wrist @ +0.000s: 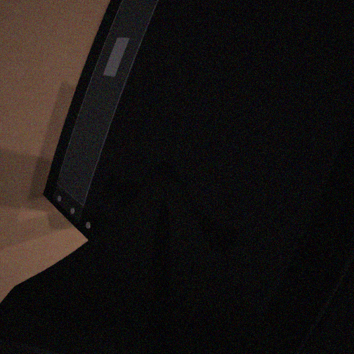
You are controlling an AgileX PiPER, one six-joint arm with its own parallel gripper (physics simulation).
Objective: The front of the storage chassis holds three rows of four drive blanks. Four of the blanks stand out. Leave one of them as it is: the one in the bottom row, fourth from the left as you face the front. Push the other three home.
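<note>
The storage chassis [85,135] shows in part at the upper left of the wrist view, as a dark body with a long, slanted grey panel. A pale rectangular label [116,57] is on that panel. Three small pale dots sit in a slanted row at the panel's lower end. The drive blanks cannot be made out, so which ones stand out or sit flush cannot be told. My gripper is a black shape at the lower left and bottom, merging with the dark area. Its fingertips cannot be told apart, nor whether they touch the chassis.
A brown table top [35,60] shows along the left side, with soft shadows on it beside the chassis's lower end. The middle and right of the view are nearly black, and no edges of objects can be made out clearly there.
</note>
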